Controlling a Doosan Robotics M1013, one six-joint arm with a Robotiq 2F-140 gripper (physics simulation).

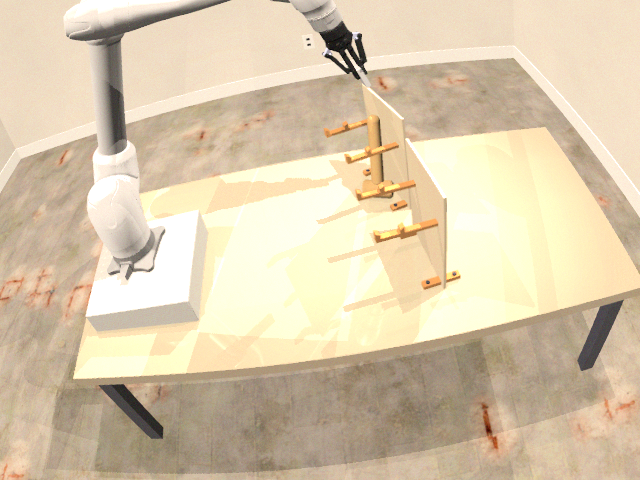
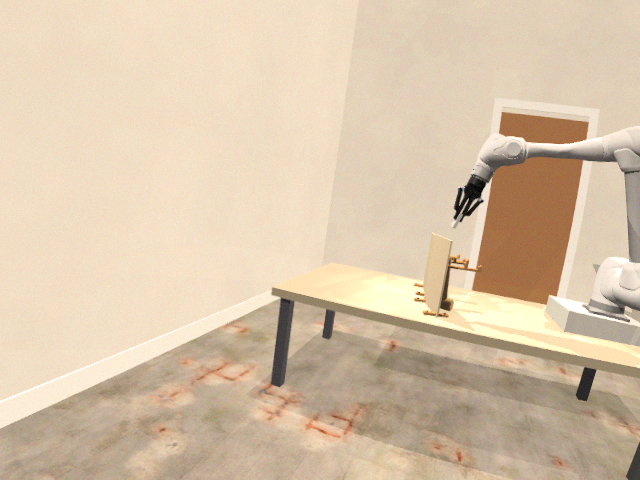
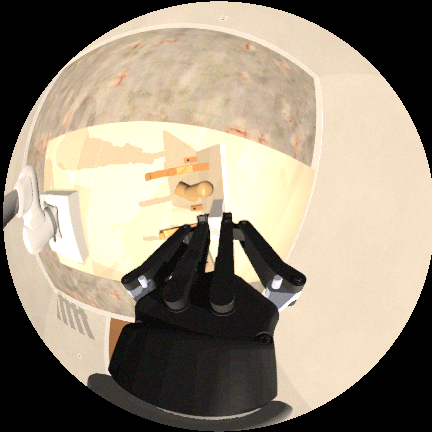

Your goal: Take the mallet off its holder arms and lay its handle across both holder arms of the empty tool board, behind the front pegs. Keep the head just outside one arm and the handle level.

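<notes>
The wooden mallet (image 1: 376, 152) (image 2: 448, 304) (image 3: 204, 189) stands about upright, head down at the table, in front of the far tool board (image 1: 385, 111) (image 3: 225, 172). Its handle rises between that board's two orange holder arms, the far arm (image 1: 346, 127) (image 3: 176, 172) and the near arm (image 1: 379, 150) (image 3: 172, 232); whether it touches them is unclear. The empty tool board (image 1: 430, 206) (image 2: 436, 268) has two holder arms (image 1: 385, 190) (image 1: 413, 228) with upright pegs. My gripper (image 1: 365, 78) (image 2: 455, 222) (image 3: 218, 207) is shut with nothing between its fingers, just above the far board's top edge, apart from the mallet.
Both boards stand on the wooden table (image 1: 268, 330) (image 2: 351, 297) on small orange feet (image 1: 431, 282) (image 2: 428, 312) (image 3: 190, 160). The arm's base sits on a white block (image 1: 165, 289) (image 2: 584, 320) (image 3: 72, 225) at the table's other end. A brown door (image 2: 532, 232) is in the wall behind.
</notes>
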